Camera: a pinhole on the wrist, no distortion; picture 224 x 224 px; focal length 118.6 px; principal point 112.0 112.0 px. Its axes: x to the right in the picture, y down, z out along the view. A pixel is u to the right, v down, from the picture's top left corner.
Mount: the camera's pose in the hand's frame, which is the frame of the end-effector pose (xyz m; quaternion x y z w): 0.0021 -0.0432 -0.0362 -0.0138 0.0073 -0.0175 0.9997
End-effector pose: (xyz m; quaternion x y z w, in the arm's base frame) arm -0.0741 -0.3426 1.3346 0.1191 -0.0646 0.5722 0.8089
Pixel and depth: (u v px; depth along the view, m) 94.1 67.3 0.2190
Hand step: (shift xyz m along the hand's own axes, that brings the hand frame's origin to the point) -0.0305 -0.1185 0.1855
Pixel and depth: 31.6 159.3 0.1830
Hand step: -0.1166 0.0391 0.1464
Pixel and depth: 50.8 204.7 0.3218
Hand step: -0.1502 0.2227 0.2808
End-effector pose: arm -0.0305 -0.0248 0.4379 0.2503 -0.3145 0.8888 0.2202
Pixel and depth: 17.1 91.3 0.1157
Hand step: -0.0894 -0.0570 0.0813
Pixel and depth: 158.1 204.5 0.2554
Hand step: 0.1121 0.1593 0.2121
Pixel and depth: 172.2 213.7 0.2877
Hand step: 0.1609 0.2060 0.2424
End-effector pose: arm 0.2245 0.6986 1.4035 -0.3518 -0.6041 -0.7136 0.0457
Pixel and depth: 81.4 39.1 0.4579
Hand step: -0.1188 -0.3077 0.4310
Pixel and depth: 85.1 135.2 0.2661
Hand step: -0.0524 0.0182 0.2292
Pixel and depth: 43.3 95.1 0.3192
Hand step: -0.1794 -0.0734 0.2867
